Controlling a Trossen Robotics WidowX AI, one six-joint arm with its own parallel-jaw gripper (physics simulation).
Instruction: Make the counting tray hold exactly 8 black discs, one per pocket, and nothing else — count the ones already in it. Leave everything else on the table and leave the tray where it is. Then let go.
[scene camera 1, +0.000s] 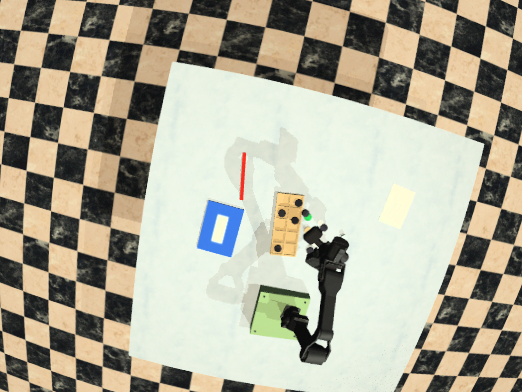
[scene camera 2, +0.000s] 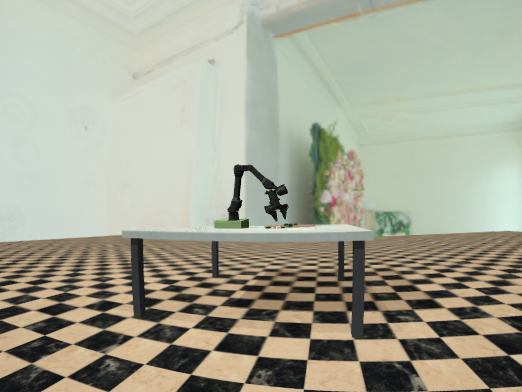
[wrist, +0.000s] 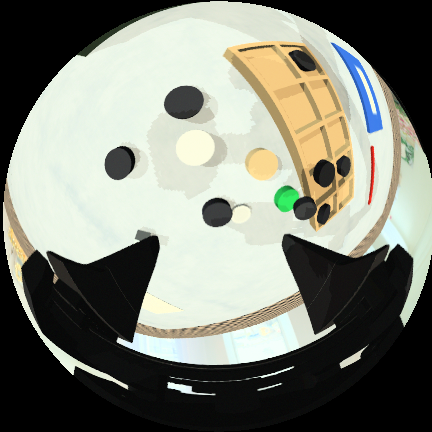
Scene:
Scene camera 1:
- tan counting tray: 285, 234
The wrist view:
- gripper: 221, 241
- tan counting tray: 304, 105
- tan disc: 260, 163, on the table
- cream disc: 195, 146, on the table

